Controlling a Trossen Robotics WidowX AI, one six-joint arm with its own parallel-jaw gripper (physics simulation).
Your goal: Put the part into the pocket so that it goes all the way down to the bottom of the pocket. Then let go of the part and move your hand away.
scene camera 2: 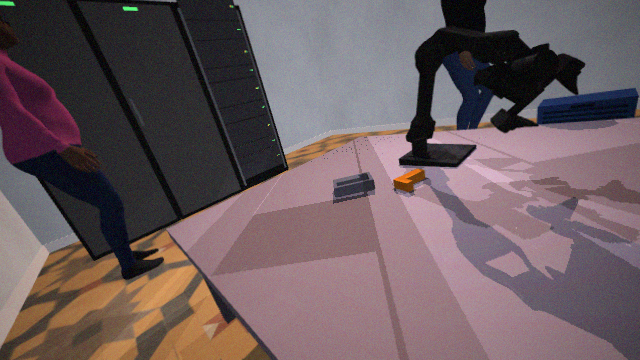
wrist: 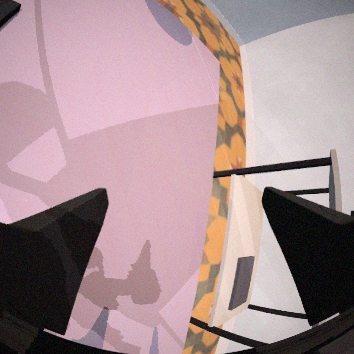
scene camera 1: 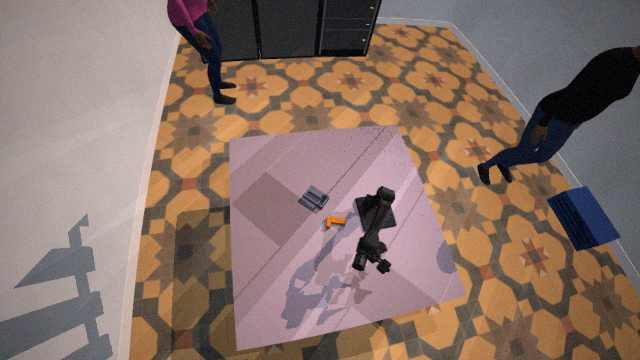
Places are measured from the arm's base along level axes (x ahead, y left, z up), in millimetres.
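Pixels of known places: gripper, between the fingertips: (scene camera 2: 555, 110) (wrist: 186, 195); arm's base, origin of its link: (scene camera 2: 419, 154) (scene camera 1: 368, 204).
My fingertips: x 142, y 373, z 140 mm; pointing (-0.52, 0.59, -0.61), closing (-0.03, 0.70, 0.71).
Note:
For each thing: its top centre in the pictures, then the offset to it from my fingertips. Level surfaces: height alone.
- orange L-shaped part, centre of its top: (scene camera 2: 412, 175) (scene camera 1: 336, 222) dx +100, dy -335, dz -133 mm
- grey block with the pocket, centre of its top: (scene camera 2: 352, 179) (scene camera 1: 316, 195) dx +150, dy -532, dz -127 mm
- table, height of its surface: dz -163 mm
The orange L-shaped part (scene camera 1: 338, 221) (scene camera 2: 407, 182) lies on the pink table, apart from the grey block. The grey block with the pocket (scene camera 1: 314, 198) (scene camera 2: 353, 187) stands on the table, its recess facing up; in scene camera 2 it is left of the part. My gripper (scene camera 1: 371, 266) (scene camera 2: 556, 107) (wrist: 186, 195) is wide open and empty, raised above the table, away from both the part and the block. In scene camera 1 it is below and to the right of the part. Neither the part nor the block shows in the wrist view.
The arm's black base plate (scene camera 1: 389, 220) (scene camera 2: 440, 157) stands on the table (scene camera 1: 260, 300) (scene camera 2: 310, 295) close to the part. Broad shadows cross the table. Two people, dark cabinets (scene camera 1: 287, 30) (scene camera 2: 150, 100) and a blue box (scene camera 1: 587, 215) (scene camera 2: 590, 107) are beyond it.

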